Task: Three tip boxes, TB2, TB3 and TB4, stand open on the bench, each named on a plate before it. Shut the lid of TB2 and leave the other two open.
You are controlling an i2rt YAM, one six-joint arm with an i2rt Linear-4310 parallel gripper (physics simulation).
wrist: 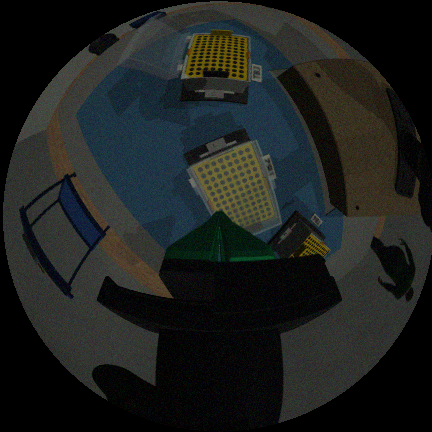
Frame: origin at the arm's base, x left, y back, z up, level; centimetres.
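Seen in the pictures: gripper, fingertip midpoint: (218,216).
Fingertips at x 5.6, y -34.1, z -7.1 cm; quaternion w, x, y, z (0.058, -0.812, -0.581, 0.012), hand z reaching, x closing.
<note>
Offsets run from my fingertips to a thing's middle. "spot": to the spot under its first point. Level surfaces: height alone.
The middle tip box {dx +1.0, dy +3.8, dz -8.3 cm} (235,185) has a yellow rack with rows of holes. Its clear lid lies over the rack and pales it; whether it is fully down I cannot tell. The name plate {spot: dx +0.6, dy +9.5, dz -12.0 cm} (269,167) beside it seems to read TB2. The far tip box {dx -20.5, dy +7.3, dz -5.7 cm} (217,57) stands open, its clear lid {spot: dx -22.1, dy +0.1, dz -2.1 cm} (155,47) swung out to the left; its plate {spot: dx -17.5, dy +13.4, dz -12.0 cm} (256,73) is too small to read surely. The third tip box {dx +19.3, dy +15.7, dz -8.9 cm} (302,240) is at the lower right, partly hidden by my gripper, its lid not made out. My green-tipped gripper (218,216) is shut and empty, its tips overlapping the middle box's near edge in view.
A large brown box-like block (360,145) stands on the right beside the blue mat {dz -12.2 cm} (120,140). A blue-framed rack (82,215) is off the bench's wooden edge on the left. A dark green figure (397,265) shows at the lower right.
</note>
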